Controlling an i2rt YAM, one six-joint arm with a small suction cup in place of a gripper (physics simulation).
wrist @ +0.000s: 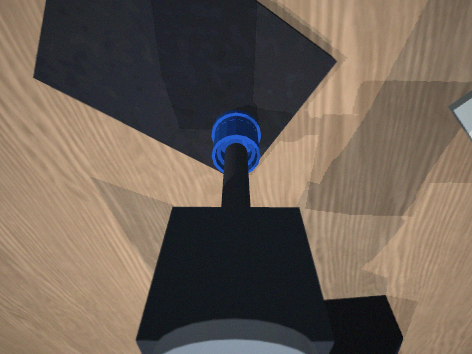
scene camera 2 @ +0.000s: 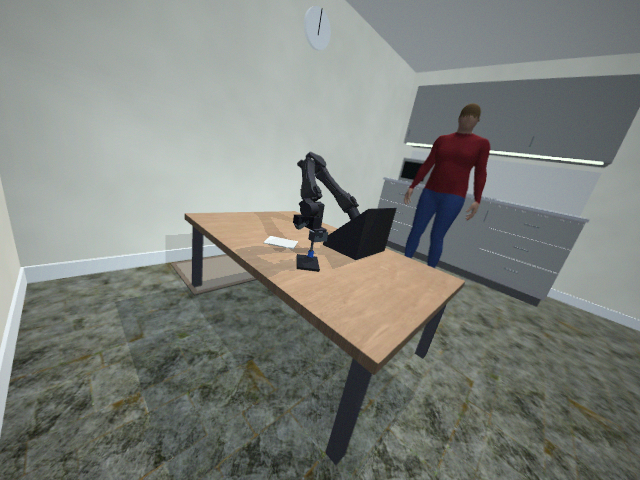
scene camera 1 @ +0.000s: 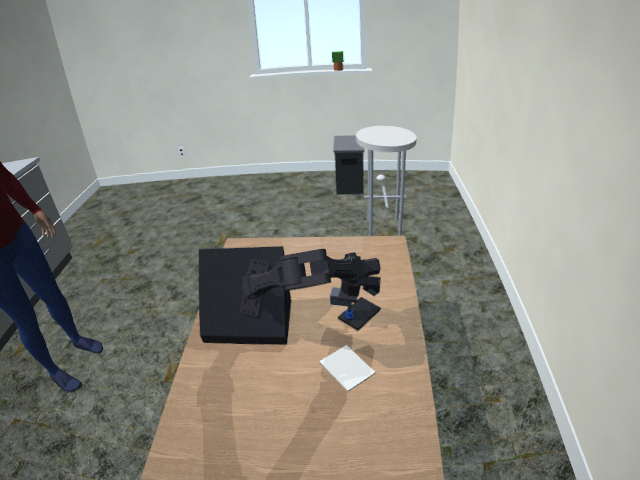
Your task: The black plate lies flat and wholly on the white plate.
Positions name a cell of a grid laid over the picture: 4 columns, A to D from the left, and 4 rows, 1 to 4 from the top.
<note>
The suction cup (wrist: B2) carries nothing. The cup is 5 cm from the middle of a black plate (wrist: B1). A white plate (scene camera 1: C4) rests on the table.
</note>
